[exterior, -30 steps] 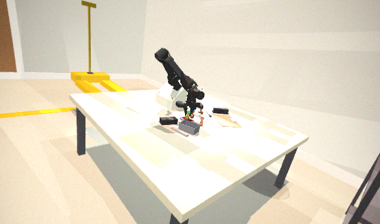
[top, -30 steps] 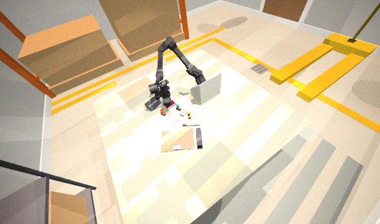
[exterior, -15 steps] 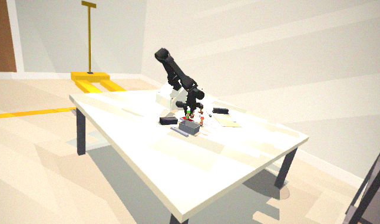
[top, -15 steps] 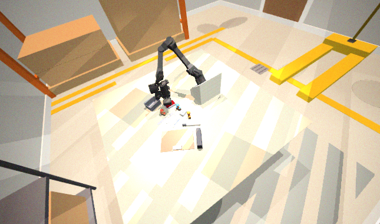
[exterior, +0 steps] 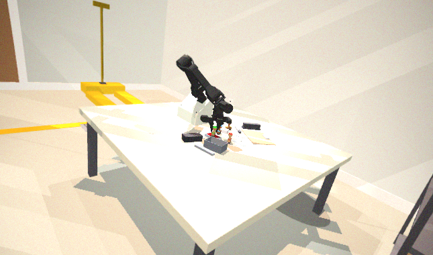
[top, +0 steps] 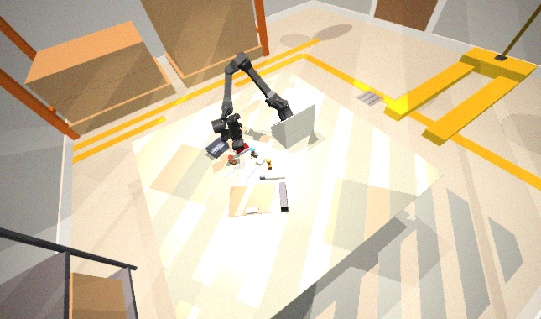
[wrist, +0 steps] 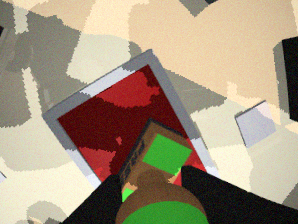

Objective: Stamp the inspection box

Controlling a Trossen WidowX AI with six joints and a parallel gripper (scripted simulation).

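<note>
My gripper tip is now right at the green stamp. Round my gripper tip: blue stamp (4 cm behind, 9 cm to the left, 2 cm below); red stamp (9 cm ahead, 5 cm to the left, 2 cm below); red ink pad (3 cm below).
</note>
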